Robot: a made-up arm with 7 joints. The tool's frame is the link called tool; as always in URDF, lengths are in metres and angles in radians. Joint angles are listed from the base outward.
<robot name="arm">
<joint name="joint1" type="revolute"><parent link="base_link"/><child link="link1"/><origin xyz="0 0 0.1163" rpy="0 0 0"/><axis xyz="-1 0 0"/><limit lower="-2.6" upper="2.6"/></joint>
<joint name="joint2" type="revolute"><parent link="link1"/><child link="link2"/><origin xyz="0.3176 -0.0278 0.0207" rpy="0 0 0"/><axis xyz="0 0 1"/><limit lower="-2.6" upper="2.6"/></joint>
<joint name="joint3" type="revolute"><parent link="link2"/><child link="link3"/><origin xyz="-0.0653 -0.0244 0.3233" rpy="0 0 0"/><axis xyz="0 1 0"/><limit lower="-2.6" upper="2.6"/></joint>
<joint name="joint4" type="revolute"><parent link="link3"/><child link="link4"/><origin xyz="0.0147 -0.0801 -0.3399" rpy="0 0 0"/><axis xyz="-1 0 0"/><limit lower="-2.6" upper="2.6"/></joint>
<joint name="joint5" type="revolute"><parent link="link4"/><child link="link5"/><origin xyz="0.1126 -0.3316 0.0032" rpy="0 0 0"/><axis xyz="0 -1 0"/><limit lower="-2.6" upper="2.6"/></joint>
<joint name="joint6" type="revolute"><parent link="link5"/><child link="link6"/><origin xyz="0.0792 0.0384 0.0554" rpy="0 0 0"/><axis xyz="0 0 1"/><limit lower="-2.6" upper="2.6"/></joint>
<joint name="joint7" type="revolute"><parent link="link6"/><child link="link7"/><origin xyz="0.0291 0.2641 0.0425" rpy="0 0 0"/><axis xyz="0 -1 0"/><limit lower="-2.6" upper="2.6"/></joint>
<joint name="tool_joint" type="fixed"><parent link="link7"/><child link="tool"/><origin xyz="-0.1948 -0.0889 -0.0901" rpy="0 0 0"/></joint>
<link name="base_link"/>
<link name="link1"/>
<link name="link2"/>
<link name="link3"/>
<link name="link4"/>
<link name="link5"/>
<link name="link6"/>
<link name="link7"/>
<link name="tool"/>
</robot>
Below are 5 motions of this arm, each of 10 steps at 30 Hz.
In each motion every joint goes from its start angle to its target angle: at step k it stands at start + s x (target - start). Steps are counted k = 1, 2, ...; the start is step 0. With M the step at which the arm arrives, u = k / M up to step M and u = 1 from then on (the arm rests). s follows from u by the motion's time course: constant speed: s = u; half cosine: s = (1 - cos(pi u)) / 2; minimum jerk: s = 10 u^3 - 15 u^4 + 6 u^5.
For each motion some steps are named. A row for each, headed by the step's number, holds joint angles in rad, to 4 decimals.
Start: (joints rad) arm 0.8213 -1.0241 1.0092 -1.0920 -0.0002 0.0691 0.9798
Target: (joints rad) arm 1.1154 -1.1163 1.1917 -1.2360 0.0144 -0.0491 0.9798
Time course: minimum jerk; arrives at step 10
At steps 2, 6, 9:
2: 0.8383 -1.0294 1.0198 -1.1003 0.0006 0.0623 0.9798
6: 1.0220 -1.0870 1.1338 -1.1903 0.0098 -0.0116 0.9798
9: 1.1129 -1.1155 1.1901 -1.2348 0.0143 -0.0481 0.9798

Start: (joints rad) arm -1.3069 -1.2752 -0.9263 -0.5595 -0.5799 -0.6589 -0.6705
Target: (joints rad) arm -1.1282 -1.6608 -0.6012 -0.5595 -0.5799 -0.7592 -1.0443
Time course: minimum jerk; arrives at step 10
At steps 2, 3, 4, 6, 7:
2: -1.2965 -1.2975 -0.9075 -0.5595 -0.5799 -0.6647 -0.6922
3: -1.2778 -1.3381 -0.8733 -0.5595 -0.5799 -0.6753 -0.7315
4: -1.2502 -1.3976 -0.8231 -0.5595 -0.5799 -0.6907 -0.7892
6: -1.1849 -1.5384 -0.7044 -0.5595 -0.5799 -0.7274 -0.9256
7: -1.1573 -1.5979 -0.6542 -0.5595 -0.5799 -0.7428 -0.9833

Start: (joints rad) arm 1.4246 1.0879 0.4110 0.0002 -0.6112 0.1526 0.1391
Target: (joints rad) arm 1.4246 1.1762 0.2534 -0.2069 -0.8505 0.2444 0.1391
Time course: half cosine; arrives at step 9
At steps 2, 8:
2: 1.4246 1.0982 0.3926 -0.0240 -0.6392 0.1633 0.1391
8: 1.4246 1.1735 0.2582 -0.2007 -0.8433 0.2416 0.1391

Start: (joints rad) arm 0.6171 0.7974 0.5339 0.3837 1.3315 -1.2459 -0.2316
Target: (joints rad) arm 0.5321 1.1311 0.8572 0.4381 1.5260 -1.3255 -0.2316
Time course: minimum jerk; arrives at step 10
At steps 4, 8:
4: 0.5901 0.9033 0.6365 0.4010 1.3932 -1.2712 -0.2316
8: 0.5370 1.1118 0.8385 0.4349 1.5147 -1.3209 -0.2316

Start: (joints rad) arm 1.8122 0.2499 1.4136 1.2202 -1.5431 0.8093 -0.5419
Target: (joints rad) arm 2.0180 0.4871 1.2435 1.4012 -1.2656 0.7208 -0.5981
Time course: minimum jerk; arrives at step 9
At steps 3, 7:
3: 1.8554 0.2997 1.3779 1.2582 -1.4849 0.7907 -0.5537
7: 2.0023 0.4690 1.2565 1.3874 -1.2868 0.7276 -0.5938

